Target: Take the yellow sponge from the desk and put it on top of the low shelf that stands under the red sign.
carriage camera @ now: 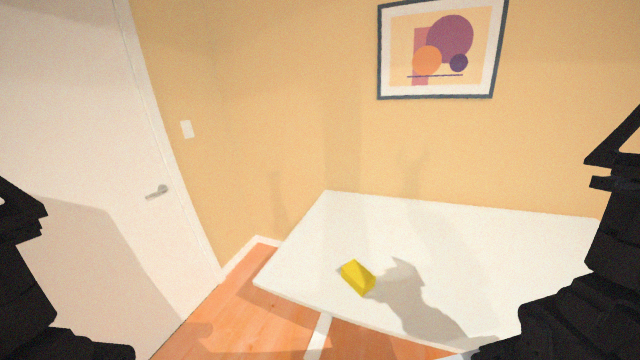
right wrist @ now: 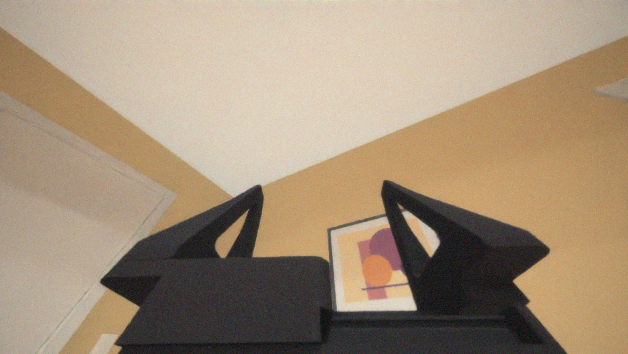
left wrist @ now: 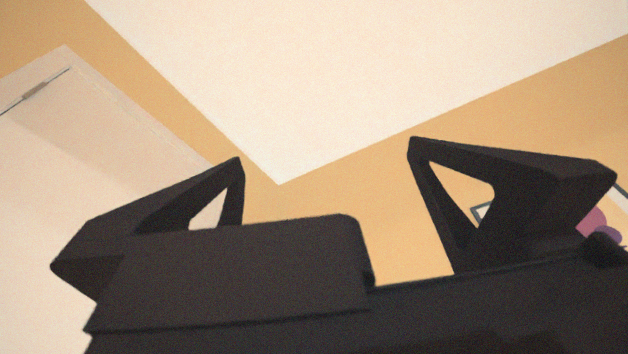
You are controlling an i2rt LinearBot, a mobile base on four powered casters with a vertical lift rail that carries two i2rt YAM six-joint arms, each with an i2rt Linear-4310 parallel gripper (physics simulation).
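Frame: origin at the left arm's base, x down, y right, z back, level; centimetres.
Seen in the pictures: left gripper, fingertip midpoint: (left wrist: 325, 156); right gripper, fingertip midpoint: (right wrist: 321, 188).
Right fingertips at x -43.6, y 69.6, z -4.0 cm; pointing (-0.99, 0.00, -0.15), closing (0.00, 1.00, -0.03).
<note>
A point is followed by its place in that frame.
The yellow sponge (carriage camera: 358, 277) {z -29.8, x 8.3, y 45.5 cm} lies on the white desk (carriage camera: 475, 240) {z -41.1, x 12.7, y 100.9 cm} in the carriage view, toward the desk's near left corner. My left gripper (left wrist: 325, 156) {z -4.5, x -43.4, y -0.2 cm} is open and empty in the left wrist view, pointing up toward the wall and ceiling. My right gripper (right wrist: 321, 188) {z -4.0, x -43.7, y 69.6 cm} is open and empty in the right wrist view, also pointing up. In the carriage view, parts of both arms show at the left and right picture edges, well apart from the sponge. The low shelf and the red sign do not show in these views.
A white door (carriage camera: 90, 125) {z -65.2, x -46.8, y -62.6 cm} with a lever handle (carriage camera: 157, 192) {z -75.1, x -8.0, y -53.1 cm} stands at the left. A framed picture (carriage camera: 442, 50) {z -79.1, x -65.6, y 98.4 cm} (right wrist: 372, 270) {z -82.5, x -61.5, y 90.6 cm} hangs on the wall behind the desk. Wooden floor (carriage camera: 235, 310) {z -64.7, x 84.8, y -31.2 cm} and a white desk leg (carriage camera: 318, 336) show at the desk's near left. Arm shadows fall on the desk.
</note>
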